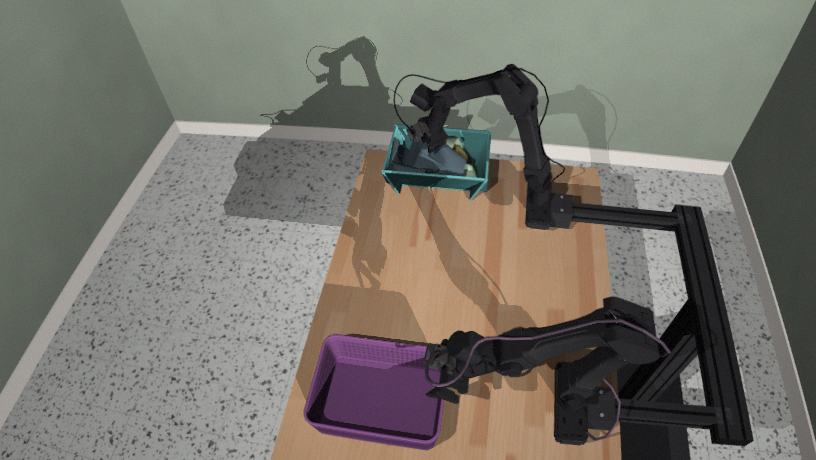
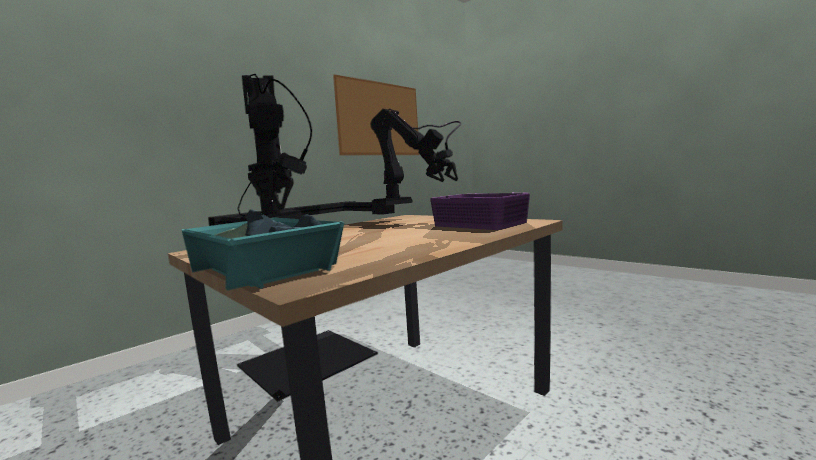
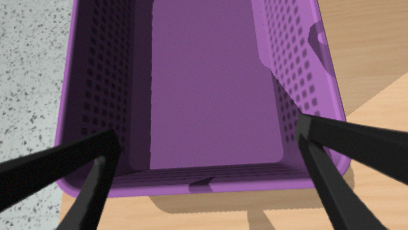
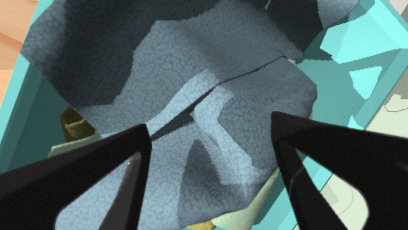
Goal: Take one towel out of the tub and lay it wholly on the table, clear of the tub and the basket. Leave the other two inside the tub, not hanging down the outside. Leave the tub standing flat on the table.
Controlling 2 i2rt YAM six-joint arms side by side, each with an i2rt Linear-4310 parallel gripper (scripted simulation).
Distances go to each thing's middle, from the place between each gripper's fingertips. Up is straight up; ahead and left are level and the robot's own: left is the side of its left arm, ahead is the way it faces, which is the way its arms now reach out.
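Counting from my left hand, I find the teal tub (image 2: 274, 256) 89 cm to the right, 13 cm below and 2 cm behind. The purple basket (image 1: 378, 386) is 14 cm below that same left hand and 14 cm ahead of it, and 1 cm to the right of it.
From my right hand (image 2: 275, 207), the purple basket is 850 mm to the left, 110 mm below and 120 mm ahead. The teal tub is 30 mm to the right of my right hand, 40 mm behind it and 110 mm below it. Going by its middle, the teal tub is nearer to my right hand than to my left hand.
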